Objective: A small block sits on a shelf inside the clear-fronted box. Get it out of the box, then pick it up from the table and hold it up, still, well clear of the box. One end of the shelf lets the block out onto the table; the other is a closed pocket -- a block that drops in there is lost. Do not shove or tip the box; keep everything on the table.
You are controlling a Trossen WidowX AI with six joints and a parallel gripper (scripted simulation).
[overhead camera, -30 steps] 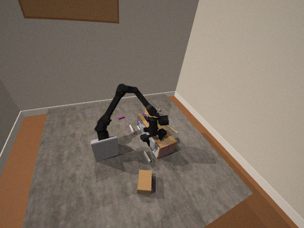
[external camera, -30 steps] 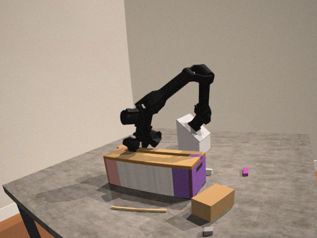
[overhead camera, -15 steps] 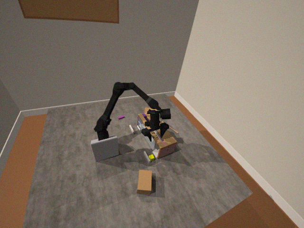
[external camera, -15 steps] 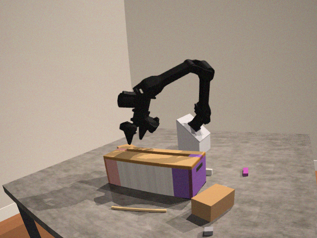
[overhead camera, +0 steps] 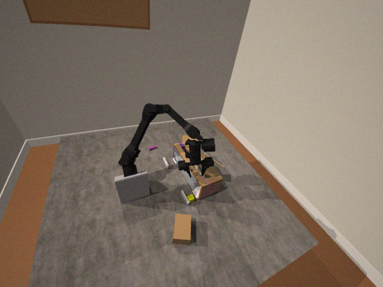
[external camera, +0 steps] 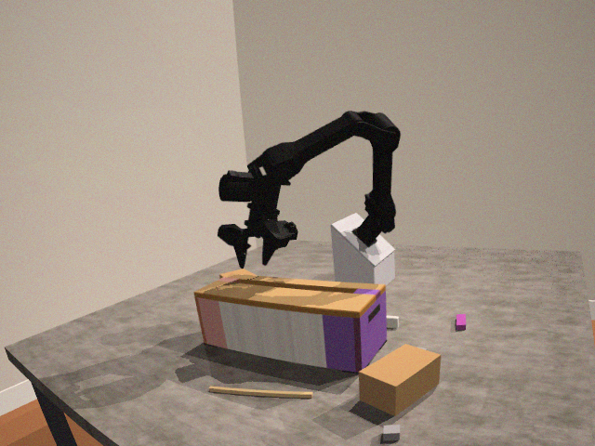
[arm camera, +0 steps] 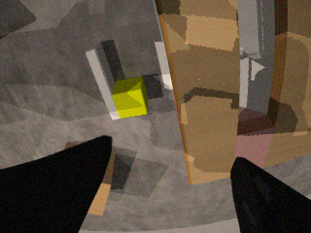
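Right now the yellow-green block is 4 cm behind my gripper tip, 4 cm to the right of it and 13 cm below it. Also, from my gripper tip: wooden stick 27 cm ahead, 19 cm to the left, 14 cm below.
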